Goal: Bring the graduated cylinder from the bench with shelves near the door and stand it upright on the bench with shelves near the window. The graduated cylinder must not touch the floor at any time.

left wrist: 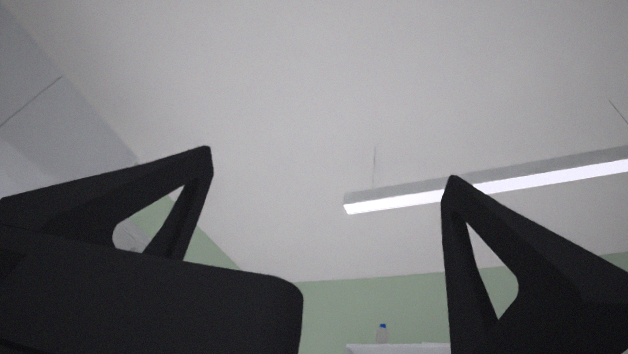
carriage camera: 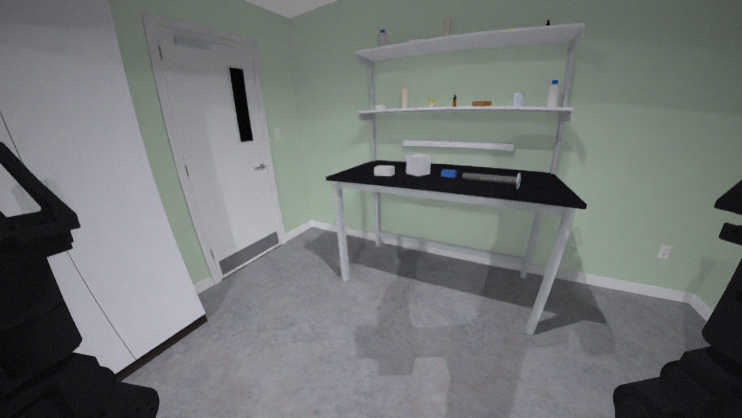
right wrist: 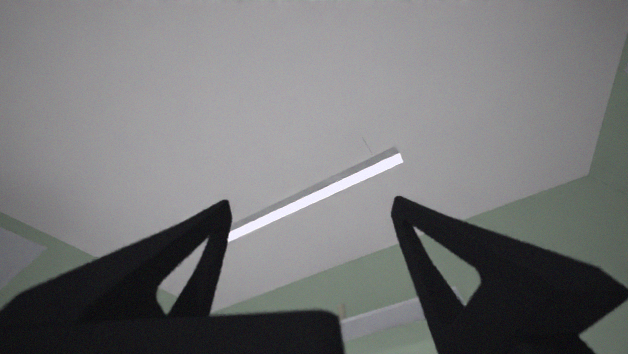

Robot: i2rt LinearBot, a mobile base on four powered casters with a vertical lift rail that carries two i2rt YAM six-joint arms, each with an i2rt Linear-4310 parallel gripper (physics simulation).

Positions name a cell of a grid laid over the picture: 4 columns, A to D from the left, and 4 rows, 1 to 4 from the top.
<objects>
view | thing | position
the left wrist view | my left gripper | C2
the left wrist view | door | A3
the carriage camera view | bench with shelves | C2
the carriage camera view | door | B2
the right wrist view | my right gripper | B3
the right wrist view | bench with shelves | C4
</objects>
